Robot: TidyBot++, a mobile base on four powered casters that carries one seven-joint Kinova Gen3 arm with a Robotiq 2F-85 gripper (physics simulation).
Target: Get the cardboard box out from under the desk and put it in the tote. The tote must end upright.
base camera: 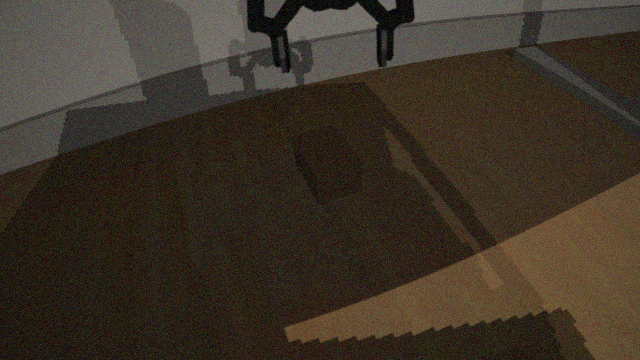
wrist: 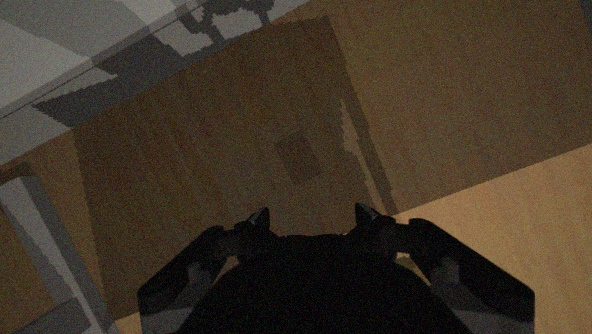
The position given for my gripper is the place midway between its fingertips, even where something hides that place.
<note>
I see my gripper (base camera: 334, 66).
My gripper is seen too in the wrist view (wrist: 311, 214).
</note>
